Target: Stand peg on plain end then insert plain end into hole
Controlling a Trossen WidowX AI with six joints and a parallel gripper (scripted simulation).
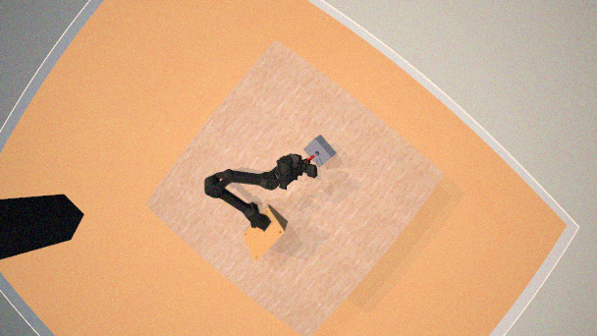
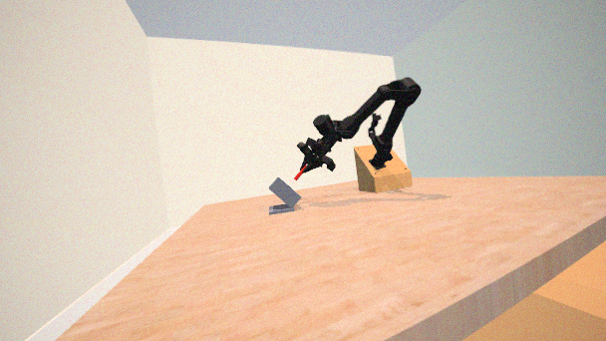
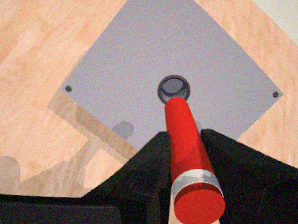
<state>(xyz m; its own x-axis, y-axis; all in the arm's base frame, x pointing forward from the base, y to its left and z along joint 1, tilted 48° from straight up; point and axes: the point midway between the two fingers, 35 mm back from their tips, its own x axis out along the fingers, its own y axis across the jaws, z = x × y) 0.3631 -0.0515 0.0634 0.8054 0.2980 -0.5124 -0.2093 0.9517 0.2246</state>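
My gripper tip is now 80 mm short of the grey sloped panel, 20 mm to the left of it and 70 mm above it. From my gripper tip the other things lie so: peg 10 mm behind, 10 mm above.
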